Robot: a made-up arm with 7 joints. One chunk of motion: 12 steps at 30 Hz.
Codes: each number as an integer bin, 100 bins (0 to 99) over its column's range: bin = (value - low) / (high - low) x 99, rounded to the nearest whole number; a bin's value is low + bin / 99 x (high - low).
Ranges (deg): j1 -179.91..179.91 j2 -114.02..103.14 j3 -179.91..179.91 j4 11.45..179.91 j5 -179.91..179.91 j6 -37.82..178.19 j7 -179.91..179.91
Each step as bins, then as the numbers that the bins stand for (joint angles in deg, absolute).
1 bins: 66 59 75 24 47 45 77
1 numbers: 59.97 15.40 92.68 52.29 -9.09 60.37 99.95
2 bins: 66 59 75 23 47 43 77
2 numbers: 59.97 15.40 92.68 50.59 -9.09 56.00 99.95
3 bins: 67 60 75 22 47 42 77
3 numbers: 63.60 17.59 92.68 48.89 -9.09 53.82 99.95
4 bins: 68 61 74 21 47 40 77
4 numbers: 67.24 19.79 89.05 47.18 -9.09 49.46 99.95
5 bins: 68 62 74 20 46 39 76
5 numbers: 67.24 21.98 89.05 45.48 -12.72 47.27 96.32
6 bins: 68 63 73 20 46 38 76
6 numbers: 67.24 24.17 85.41 45.48 -12.72 45.09 96.32
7 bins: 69 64 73 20 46 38 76
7 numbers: 70.87 26.37 85.41 45.48 -12.72 45.09 96.32
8 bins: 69 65 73 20 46 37 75
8 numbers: 70.87 28.56 85.41 45.48 -12.72 42.91 92.68
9 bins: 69 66 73 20 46 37 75
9 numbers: 70.87 30.75 85.41 45.48 -12.72 42.91 92.68
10 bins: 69 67 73 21 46 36 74
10 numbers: 70.87 32.95 85.41 47.18 -12.72 40.73 89.05
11 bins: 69 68 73 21 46 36 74
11 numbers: 70.87 35.14 85.41 47.18 -12.72 40.73 89.05
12 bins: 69 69 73 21 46 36 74
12 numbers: 70.87 37.33 85.41 47.18 -12.72 40.73 89.05
